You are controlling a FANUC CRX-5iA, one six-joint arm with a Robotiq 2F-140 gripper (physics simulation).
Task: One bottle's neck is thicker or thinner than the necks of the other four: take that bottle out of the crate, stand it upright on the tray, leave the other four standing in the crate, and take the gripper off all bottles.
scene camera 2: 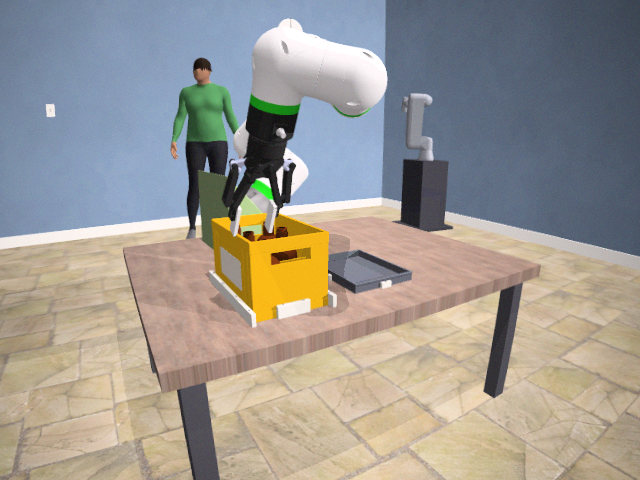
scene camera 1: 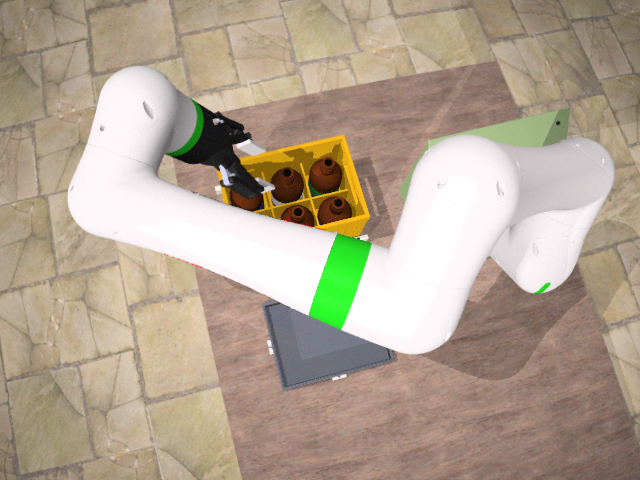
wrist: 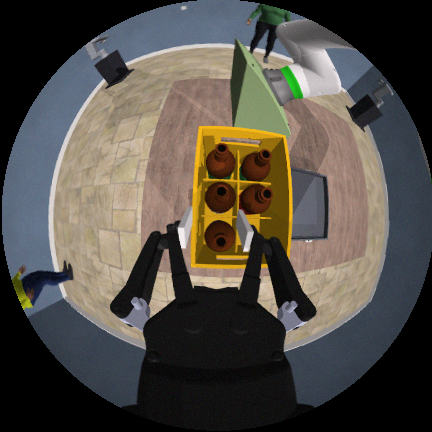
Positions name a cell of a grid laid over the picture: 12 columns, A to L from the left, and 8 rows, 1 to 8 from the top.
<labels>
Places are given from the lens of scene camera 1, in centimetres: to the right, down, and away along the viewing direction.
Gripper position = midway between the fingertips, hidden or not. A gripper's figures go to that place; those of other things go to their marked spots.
my gripper (scene camera 1: E3): -11, -14, 100
dark grey tray (scene camera 1: F6): -3, 24, 109
</labels>
